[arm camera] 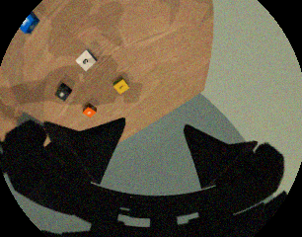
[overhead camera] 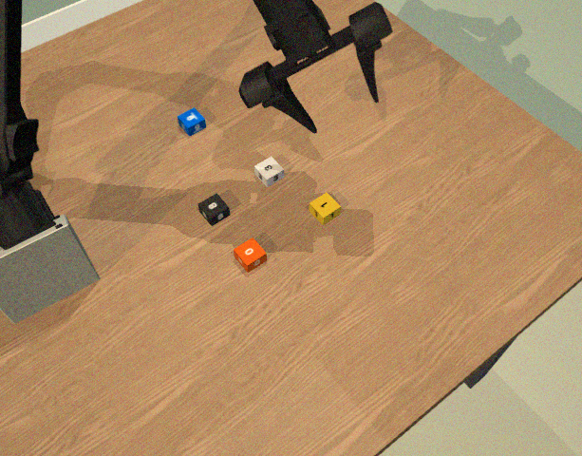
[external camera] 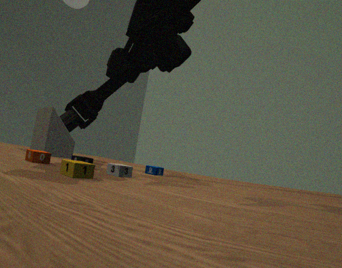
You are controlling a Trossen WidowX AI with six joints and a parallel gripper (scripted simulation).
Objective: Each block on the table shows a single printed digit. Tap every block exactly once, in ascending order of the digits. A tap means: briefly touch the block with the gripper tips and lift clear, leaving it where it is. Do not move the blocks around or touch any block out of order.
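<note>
Right now my gripper tip is 16 cm past the orange block and 16 cm above it. Also, from my gripper tip: yellow block marked 1 (3 cm behind, 1 cm to the right, 16 cm below); black block (15 cm behind, 10 cm to the left, 16 cm below); white block marked 3 (5 cm behind, 10 cm to the left, 16 cm below).
</note>
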